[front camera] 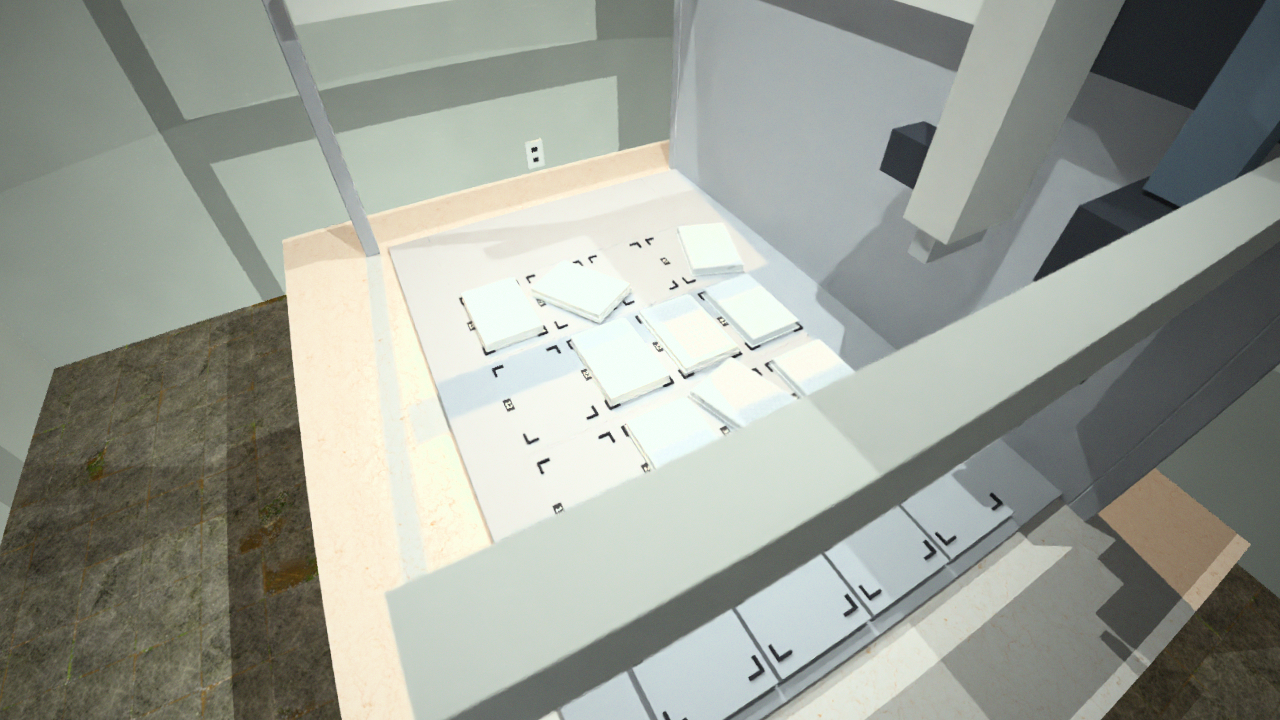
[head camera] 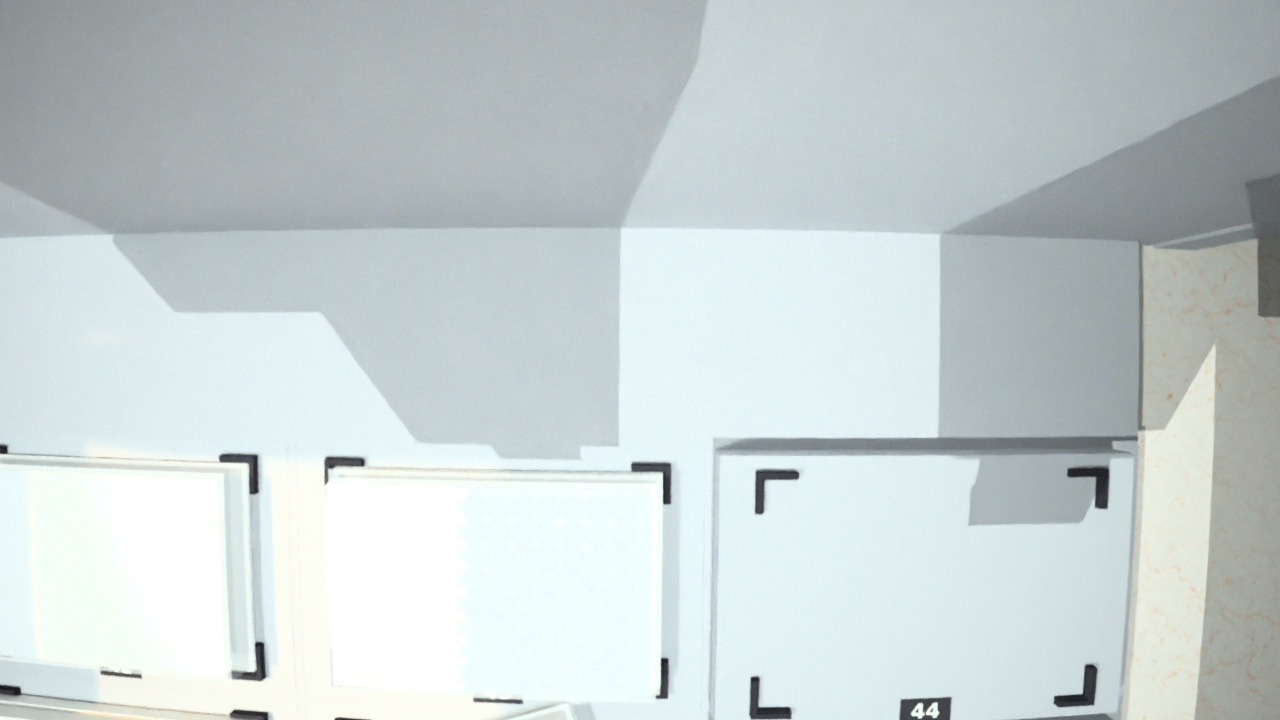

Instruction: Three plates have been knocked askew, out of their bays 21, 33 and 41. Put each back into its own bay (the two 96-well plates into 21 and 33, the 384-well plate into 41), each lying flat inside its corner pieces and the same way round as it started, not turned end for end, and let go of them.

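Frame: origin at the robot's base, x ahead, y left, z up, level; metres.
Seen in the pictures: robot's base, origin of its link: (front camera: pixel 461 300).
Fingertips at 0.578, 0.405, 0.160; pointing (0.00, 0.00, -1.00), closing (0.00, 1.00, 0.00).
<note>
Offsets run from my fingertips to a thing's middle, as dx, dy, dz. "pt": to the spot under its first point.
In the front view, one plate @(-0.504, -0.241, -0.151) (front camera: pixel 581 288) in the far row lies turned across its corner pieces. Another plate @(-0.503, -0.011, -0.152) (front camera: pixel 711 248) in that row, by the side wall, lies shifted off its corner pieces. A third plate @(-0.206, -0.148, -0.152) (front camera: pixel 744 394) lies turned in a nearer row, partly hidden by the beam; a white corner @(pt -0.163, -0.091, -0.153) (head camera: pixel 553 712) at the head view's bottom edge looks like part of it. Glare hides the wells, so plate types cannot be told. The gripper's jaws do not show in either view.
Plates @(-0.514, -0.362, -0.153) (front camera: pixel 503 313) @(-0.350, -0.255, -0.153) (front camera: pixel 620 360) @(-0.350, -0.148, -0.153) (front camera: pixel 689 332) @(-0.350, -0.041, -0.153) (front camera: pixel 751 308) sit squarely in neighbouring bays. A wide beam (front camera: pixel 805 465) crosses the front view. A pale column (front camera: pixel 1011 116) hangs near the side wall (front camera: pixel 769 134). Bay 44's tile @(-0.022, -0.041, -0.155) (head camera: pixel 913 582) holds no plate.
</note>
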